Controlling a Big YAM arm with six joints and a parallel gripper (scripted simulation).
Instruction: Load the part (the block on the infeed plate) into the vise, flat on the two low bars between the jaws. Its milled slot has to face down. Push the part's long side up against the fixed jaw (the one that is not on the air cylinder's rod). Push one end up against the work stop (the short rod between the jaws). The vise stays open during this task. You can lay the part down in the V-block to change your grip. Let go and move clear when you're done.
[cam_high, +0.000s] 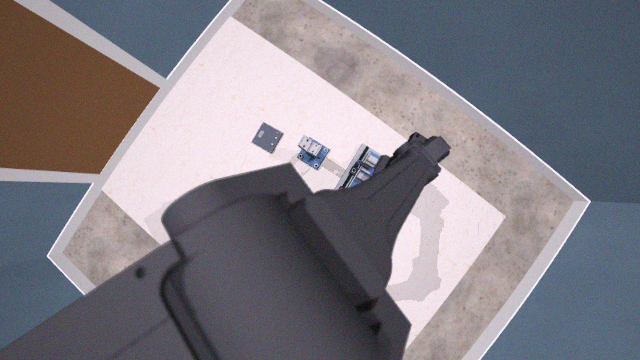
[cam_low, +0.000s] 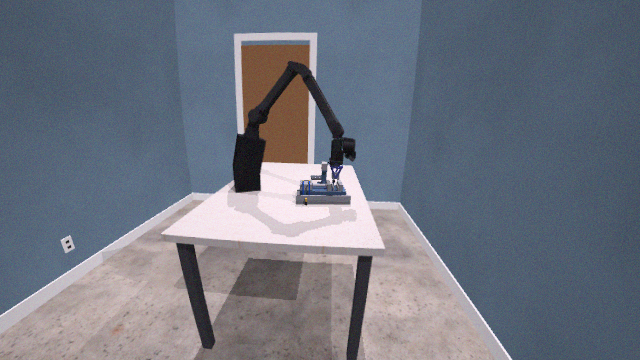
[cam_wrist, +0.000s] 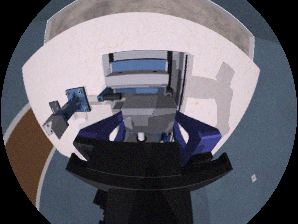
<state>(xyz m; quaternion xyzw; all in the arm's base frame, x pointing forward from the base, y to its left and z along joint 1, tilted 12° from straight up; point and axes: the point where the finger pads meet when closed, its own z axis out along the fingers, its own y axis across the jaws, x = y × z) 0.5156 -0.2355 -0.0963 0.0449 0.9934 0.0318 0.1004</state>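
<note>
My hand is 10 mm above the part. The rest, counted from my hand: dark square plate: 40 mm behind, 430 mm to the left, 140 mm below.
</note>
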